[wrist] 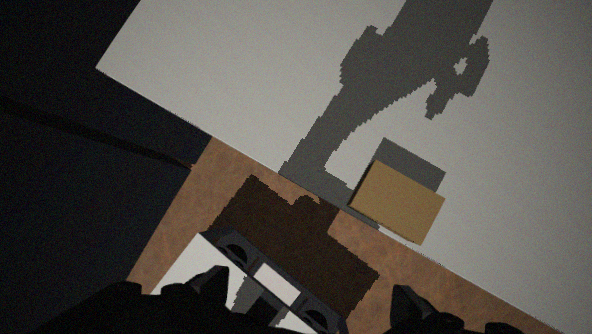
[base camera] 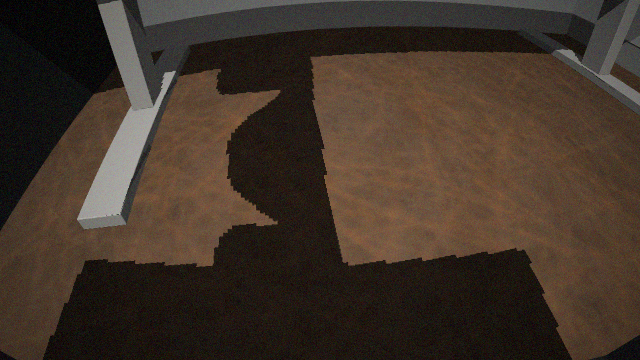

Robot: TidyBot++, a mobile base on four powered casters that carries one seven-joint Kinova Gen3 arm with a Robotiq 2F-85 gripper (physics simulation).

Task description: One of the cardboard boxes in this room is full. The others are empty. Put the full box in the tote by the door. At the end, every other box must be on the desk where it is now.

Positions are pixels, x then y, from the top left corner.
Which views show my gripper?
The wrist view only.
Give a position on a desk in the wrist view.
481, 109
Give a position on a desk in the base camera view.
109, 201
